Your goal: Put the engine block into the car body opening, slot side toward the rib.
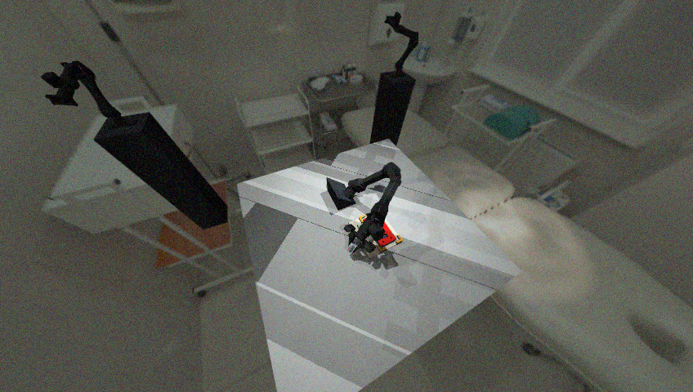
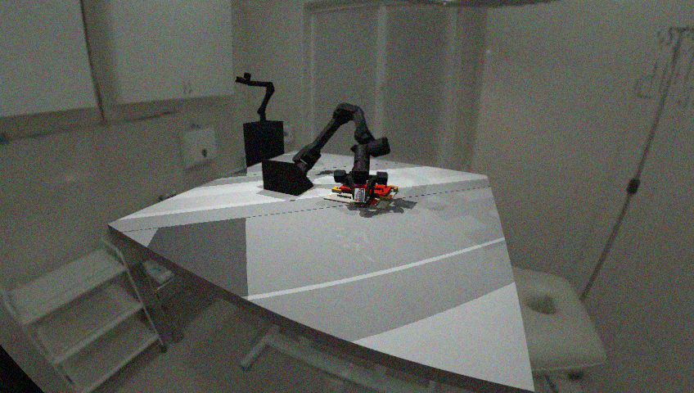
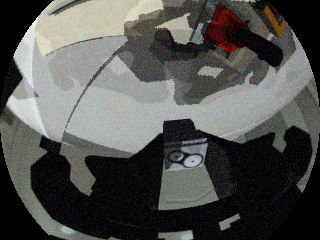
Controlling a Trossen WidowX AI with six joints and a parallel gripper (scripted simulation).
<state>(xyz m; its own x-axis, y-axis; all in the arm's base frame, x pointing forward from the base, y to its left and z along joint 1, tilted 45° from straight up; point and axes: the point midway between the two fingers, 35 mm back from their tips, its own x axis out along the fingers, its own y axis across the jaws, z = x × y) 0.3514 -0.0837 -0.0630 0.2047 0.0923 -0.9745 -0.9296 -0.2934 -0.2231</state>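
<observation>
Now: the grey engine block 10 mm to the left of my gripper tip and 10 mm above it.
</observation>
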